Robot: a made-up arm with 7 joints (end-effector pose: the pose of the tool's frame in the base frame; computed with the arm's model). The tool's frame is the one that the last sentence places. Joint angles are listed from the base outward.
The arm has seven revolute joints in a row. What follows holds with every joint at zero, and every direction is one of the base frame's.
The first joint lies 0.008 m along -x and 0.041 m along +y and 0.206 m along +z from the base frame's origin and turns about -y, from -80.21 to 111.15 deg.
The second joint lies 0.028 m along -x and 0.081 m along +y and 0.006 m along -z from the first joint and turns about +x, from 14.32 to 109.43 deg.
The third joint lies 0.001 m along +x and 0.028 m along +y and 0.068 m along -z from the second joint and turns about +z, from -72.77 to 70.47 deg.
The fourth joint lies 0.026 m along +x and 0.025 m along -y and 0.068 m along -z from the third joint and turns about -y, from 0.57 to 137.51 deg.
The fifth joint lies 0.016 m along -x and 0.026 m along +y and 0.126 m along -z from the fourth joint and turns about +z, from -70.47 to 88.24 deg.
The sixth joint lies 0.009 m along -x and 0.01 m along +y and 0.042 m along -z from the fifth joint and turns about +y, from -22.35 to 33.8 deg.
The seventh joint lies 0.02 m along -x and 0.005 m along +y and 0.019 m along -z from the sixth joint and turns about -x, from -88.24 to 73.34 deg.
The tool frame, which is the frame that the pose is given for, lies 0.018 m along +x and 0.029 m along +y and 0.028 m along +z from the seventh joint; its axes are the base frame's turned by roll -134, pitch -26.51 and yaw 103.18 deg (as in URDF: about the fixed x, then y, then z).
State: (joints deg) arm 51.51 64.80 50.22 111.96 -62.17 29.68 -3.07
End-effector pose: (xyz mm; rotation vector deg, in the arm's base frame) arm -68.2 248.7 329.3 94.18 -79.92 -116.53
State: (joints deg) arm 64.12 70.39 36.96 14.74 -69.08 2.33 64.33
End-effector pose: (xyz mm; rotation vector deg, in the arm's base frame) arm 13.0 465.2 238.1 -70.37 -130.39 -28.25
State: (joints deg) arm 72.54 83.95 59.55 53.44 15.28 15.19 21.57
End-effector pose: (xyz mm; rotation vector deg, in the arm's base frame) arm -137.8 409.6 248.6 -27.89 90.12 71.25
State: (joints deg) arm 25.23 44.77 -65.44 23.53 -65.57 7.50 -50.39
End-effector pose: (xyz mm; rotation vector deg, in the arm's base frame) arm 103.8 289.2 8.9 -79.64 6.82 -126.60
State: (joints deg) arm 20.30 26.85 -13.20 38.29 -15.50 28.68 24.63
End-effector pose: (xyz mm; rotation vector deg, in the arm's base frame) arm 169.3 297.3 25.0 -89.88 -102.75 -14.79
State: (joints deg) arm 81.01 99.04 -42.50 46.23 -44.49 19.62 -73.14
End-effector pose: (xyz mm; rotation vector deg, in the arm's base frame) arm 18.1 383.6 265.7 62.09 -10.30 -117.98
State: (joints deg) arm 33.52 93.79 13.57 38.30 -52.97 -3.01 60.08
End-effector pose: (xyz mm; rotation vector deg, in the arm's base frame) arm 30.1 392.8 373.6 -48.84 -79.12 -43.69
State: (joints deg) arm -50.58 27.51 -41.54 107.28 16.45 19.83 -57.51
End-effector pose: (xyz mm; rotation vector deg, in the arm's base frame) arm -51.1 101.1 31.5 -79.61 -119.90 -20.11
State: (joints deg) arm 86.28 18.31 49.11 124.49 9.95 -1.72 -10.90
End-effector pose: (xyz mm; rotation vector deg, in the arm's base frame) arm 17.3 319.0 262.5 -49.97 34.70 54.21
